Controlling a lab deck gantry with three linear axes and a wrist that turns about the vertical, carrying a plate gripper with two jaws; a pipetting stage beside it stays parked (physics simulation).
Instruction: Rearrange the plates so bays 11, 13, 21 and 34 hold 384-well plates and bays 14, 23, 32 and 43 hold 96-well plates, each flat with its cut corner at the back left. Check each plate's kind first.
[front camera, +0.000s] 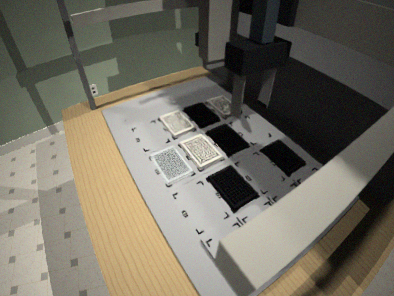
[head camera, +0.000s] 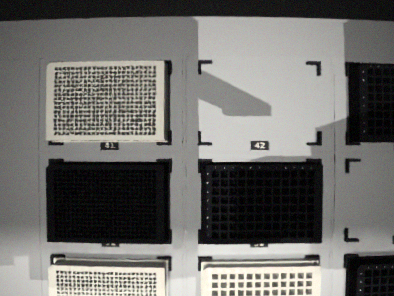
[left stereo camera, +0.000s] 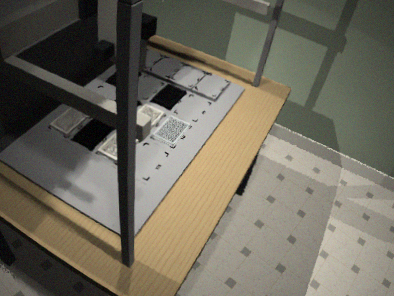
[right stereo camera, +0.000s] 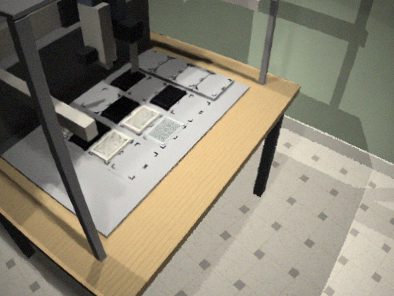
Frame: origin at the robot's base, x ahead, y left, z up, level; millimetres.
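Seen in the pictures: gripper, fingertip midpoint: (front camera: 249, 109) (right stereo camera: 124, 66); robot's base, link origin: (front camera: 132, 129) (left stereo camera: 146, 179) (right stereo camera: 131, 178).
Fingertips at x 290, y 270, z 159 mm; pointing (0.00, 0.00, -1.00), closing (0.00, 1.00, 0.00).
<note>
Pixels of each thing's top centre, then the offset from my fingertips to it. "spot": a spot on its surface instead.
- black 384-well plate, top centre: (head camera: 104, 204) (left stereo camera: 93, 131) (right stereo camera: 89, 131) (front camera: 201, 112) dx -226, dy -13, dz -145 mm
- black 96-well plate, top centre: (head camera: 263, 204) (front camera: 227, 137) (right stereo camera: 119, 107) dx -62, dy -13, dz -145 mm
- cream 96-well plate, top centre: (front camera: 200, 149) (left stereo camera: 146, 117) (right stereo camera: 141, 117) dx -62, dy -120, dz -145 mm
- clear plate, top centre: (front camera: 170, 162) (left stereo camera: 171, 129) (right stereo camera: 164, 129) dx -62, dy -227, dz -145 mm
- raised strip, surface spot: (right stereo camera: 190, 77) spot: dx +252, dy -123, dz -145 mm
My gripper (front camera: 251, 110) is open and empty, jaws pointing down above the rear of the deck. In the head view, a cream 384-well plate (head camera: 105, 101) lies in bay 41, a black 384-well plate (head camera: 107, 202) in bay 31 and a black 96-well plate (head camera: 262, 202) in bay 32; bay 42 is empty. A cream 384-well plate (head camera: 107, 282) (front camera: 176, 122), a cream 96-well plate (head camera: 260, 284) (front camera: 201, 150) and a black plate (head camera: 377, 277) (front camera: 232, 187) lie in the row below. Another black plate (head camera: 377, 102) (front camera: 283, 156) is at right. A clear plate (front camera: 171, 164) (right stereo camera: 165, 130) lies nearer the front. Cut corners are unclear.
A raised strip (right stereo camera: 190, 77) with bay marks runs along one deck side. A pale beam (front camera: 310, 205) crosses over the deck near the front camera. A pale upright column (front camera: 218, 30) (right stereo camera: 97, 35) stands near the gripper. A dark post (left stereo camera: 127, 200) rises at the table corner.
</note>
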